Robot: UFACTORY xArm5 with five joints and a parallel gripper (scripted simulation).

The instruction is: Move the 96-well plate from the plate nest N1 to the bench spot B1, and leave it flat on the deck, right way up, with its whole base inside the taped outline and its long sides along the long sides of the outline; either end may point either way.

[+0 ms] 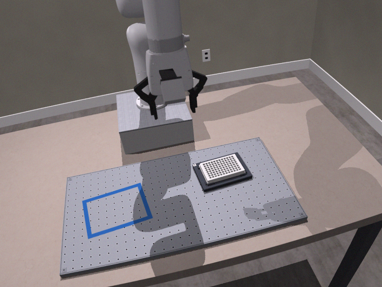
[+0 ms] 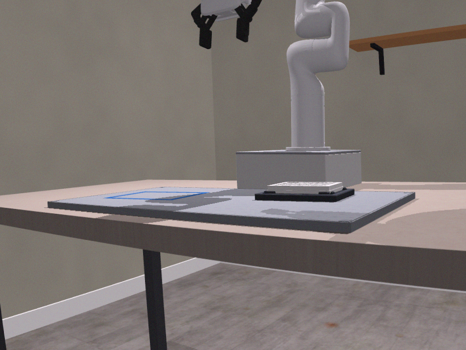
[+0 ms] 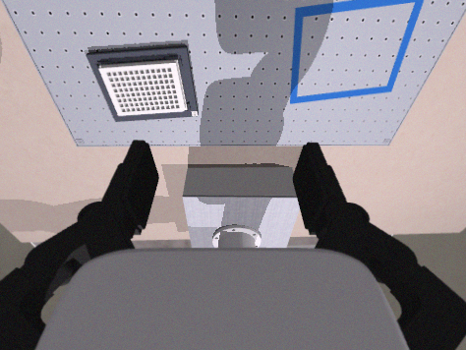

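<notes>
Now: hand 300 mm above the white 96-well plate, 140 mm to the right of it and 40 mm past it. The rest, counted from my hand: black plate nest N1: 310 mm below, 140 mm to the left, 40 mm behind.
</notes>
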